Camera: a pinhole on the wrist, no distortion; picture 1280 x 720 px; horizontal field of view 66.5 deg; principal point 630.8 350.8 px. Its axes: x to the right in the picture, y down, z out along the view. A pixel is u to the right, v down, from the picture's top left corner.
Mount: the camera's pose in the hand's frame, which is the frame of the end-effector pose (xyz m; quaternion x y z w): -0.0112 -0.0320 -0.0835 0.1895 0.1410 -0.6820 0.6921
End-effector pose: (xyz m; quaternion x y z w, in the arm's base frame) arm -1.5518 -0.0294 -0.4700 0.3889 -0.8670 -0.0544 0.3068
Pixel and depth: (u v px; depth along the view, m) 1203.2 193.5 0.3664
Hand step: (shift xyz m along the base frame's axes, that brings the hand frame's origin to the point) 0.2135 -0.2284 -0.2855
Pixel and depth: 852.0 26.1 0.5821
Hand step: 0.1791 -0.1702 -0.5442
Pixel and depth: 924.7 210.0 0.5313
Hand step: 0.1475 -0.2500 -0.4458
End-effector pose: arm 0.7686 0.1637 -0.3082 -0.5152 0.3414 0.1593 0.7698
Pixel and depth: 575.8 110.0 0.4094
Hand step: 0.1212 0.1880 0.2976
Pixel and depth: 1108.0 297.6 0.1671
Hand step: 0.0974 -0.0480 0.1497
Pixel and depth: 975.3 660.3 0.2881
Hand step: 0.2458 0.0067 0.1604
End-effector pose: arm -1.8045 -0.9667 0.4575 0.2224 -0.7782 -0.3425 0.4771
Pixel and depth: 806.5 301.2 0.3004
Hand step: -0.1175 -0.0643 -0.2363
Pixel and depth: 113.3 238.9 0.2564
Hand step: -0.1548 0.0881 -0.1196
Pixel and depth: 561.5 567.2 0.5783
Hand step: -0.4399 -0.0785 -0.2882
